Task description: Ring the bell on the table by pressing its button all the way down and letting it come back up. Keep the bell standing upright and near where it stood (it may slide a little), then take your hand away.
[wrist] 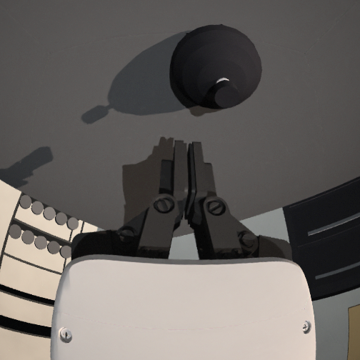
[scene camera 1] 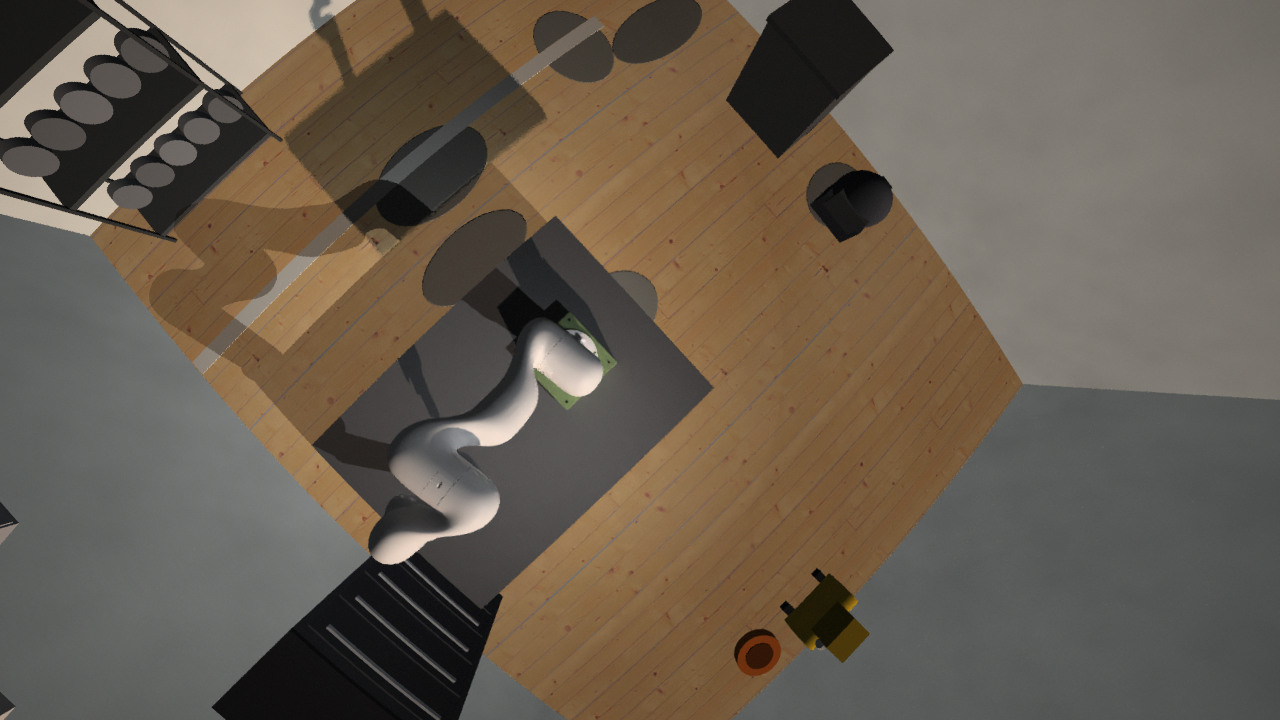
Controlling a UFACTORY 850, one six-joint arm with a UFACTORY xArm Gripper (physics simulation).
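Observation:
A dark, dome-shaped bell stands upright on the grey table top in the wrist view. Its round button sits at the dome's top, and the button's shadow stands out from the dome's shadow at the left. My gripper is shut with nothing between its fingers. In the wrist view its tips show below and slightly left of the button, apart from it. Their height over the table is hard to tell. The bell and gripper do not show in the scene view; the white arm covers part of the table.
A green plate lies under the arm's other end. A black slatted cabinet stands beyond the table's lower edge in the scene view. A rack of round items stands at upper left. Shadows cross the wooden floor.

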